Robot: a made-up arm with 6 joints. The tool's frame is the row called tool. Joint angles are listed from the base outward.
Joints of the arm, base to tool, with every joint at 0 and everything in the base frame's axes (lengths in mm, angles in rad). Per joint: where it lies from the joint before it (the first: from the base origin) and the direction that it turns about. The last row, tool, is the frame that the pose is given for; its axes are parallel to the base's.
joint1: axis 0 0 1 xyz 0 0 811
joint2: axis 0 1 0 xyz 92 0 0
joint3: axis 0 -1 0 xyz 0 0 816
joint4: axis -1 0 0 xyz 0 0 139
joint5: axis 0 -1 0 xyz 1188 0 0
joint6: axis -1 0 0 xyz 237 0 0
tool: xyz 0 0 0
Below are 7 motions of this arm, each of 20 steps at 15 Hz.
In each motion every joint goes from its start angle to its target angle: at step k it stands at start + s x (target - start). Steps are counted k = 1, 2, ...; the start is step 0. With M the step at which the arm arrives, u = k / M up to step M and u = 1 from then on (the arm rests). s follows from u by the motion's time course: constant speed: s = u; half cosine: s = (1 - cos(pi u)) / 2; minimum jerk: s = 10 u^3 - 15 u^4 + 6 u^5.
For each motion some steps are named. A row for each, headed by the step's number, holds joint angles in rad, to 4 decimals.
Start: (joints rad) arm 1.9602 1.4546 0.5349 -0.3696 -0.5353 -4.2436
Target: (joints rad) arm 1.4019 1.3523 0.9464 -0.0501 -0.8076 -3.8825
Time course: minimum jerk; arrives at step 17
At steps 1, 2, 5, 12, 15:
1: 1.9592 1.4544 0.5357 -0.3690 -0.5358 -4.2429
2: 1.9526 1.4532 0.5405 -0.3653 -0.5390 -4.2387
5: 1.8734 1.4387 0.5988 -0.3200 -0.5776 -4.1875
12: 1.4887 1.3682 0.8825 -0.0997 -0.7653 -3.9386
15: 1.4095 1.3537 0.9408 -0.0544 -0.8039 -3.8874

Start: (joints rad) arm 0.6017 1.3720 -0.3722 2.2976 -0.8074 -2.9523
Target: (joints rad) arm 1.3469 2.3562 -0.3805 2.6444 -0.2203 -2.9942
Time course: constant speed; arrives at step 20
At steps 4, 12, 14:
4: 0.7507 1.5688 -0.3739 2.3670 -0.6900 -2.9607
12: 1.0488 1.9625 -0.3772 2.5057 -0.4551 -2.9774
14: 1.1233 2.0609 -0.3780 2.5404 -0.3964 -2.9816

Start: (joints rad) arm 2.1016 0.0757 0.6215 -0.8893 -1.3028 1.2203
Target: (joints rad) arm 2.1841 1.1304 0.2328 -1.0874 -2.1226 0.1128
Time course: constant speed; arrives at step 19
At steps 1, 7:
1: 2.1059 0.1312 0.6010 -0.8997 -1.3459 1.1620
7: 2.1320 0.4643 0.4783 -0.9623 -1.6048 0.8123

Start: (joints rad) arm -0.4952 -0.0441 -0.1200 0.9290 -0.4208 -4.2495
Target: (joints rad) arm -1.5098 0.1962 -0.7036 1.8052 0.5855 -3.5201
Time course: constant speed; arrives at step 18
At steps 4, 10, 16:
4: -0.7207 0.0093 -0.2497 1.1237 -0.1972 -4.0874
10: -1.0589 0.0894 -0.4442 1.4158 0.1383 -3.8443
16: -1.3971 0.1695 -0.6388 1.7078 0.4737 -3.6011

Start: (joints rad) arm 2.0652 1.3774 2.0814 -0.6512 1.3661 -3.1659
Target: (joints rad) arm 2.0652 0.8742 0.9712 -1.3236 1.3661 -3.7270
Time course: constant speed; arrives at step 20
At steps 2, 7, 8, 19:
2: 2.0652 1.3271 1.9704 -0.7184 1.3661 -3.2220
7: 2.0652 1.2013 1.6928 -0.8865 1.3661 -3.3623
8: 2.0652 1.1761 1.6373 -0.9202 1.3661 -3.3903
19: 2.0652 0.8994 1.0267 -1.2900 1.3661 -3.6989

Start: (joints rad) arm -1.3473 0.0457 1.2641 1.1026 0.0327 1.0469
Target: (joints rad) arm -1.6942 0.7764 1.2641 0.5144 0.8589 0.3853
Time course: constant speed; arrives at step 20
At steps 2, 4, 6, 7, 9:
2: -1.3820 0.1188 1.2641 1.0438 0.1153 0.9807
4: -1.4167 0.1918 1.2641 0.9850 0.1979 0.9146
6: -1.4514 0.2649 1.2641 0.9261 0.2806 0.8484
7: -1.4687 0.3014 1.2641 0.8967 0.3219 0.8153
9: -1.5034 0.3745 1.2641 0.8379 0.4045 0.7492

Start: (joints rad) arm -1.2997 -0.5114 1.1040 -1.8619 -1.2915 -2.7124
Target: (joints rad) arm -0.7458 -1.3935 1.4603 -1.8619 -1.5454 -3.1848
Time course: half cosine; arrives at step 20
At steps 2, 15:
2: -1.2861 -0.5330 1.1127 -1.8619 -1.2977 -2.7240
15: -0.8269 -1.2643 1.4081 -1.8619 -1.5082 -3.1156

